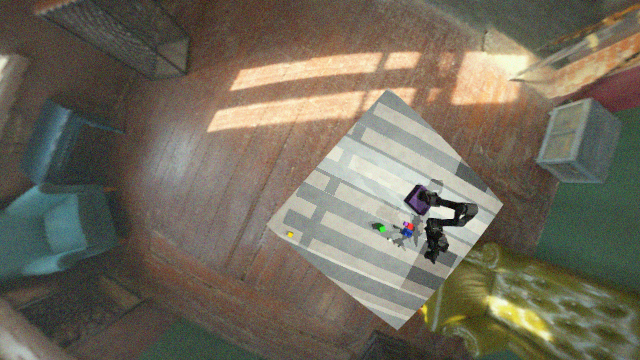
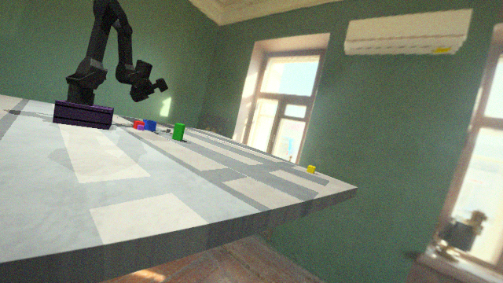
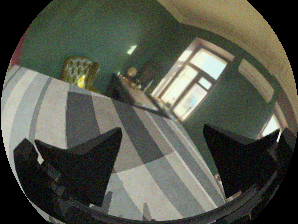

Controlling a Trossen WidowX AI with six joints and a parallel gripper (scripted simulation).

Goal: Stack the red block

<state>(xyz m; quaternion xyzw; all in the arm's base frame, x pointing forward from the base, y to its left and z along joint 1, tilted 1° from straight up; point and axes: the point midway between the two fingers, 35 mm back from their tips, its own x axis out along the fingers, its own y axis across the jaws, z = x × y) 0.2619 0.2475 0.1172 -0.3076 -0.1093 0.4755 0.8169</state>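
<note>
Now: gripper tip 18 cm to the left of the red block, 17 cm above it and 7 cm past it. From my gripper tip the other things lie so: blue block (17 cm to the right, 17 cm below, 3 cm behind); small yellow block (79 cm to the right, 48 cm ahead, 18 cm below).
</note>
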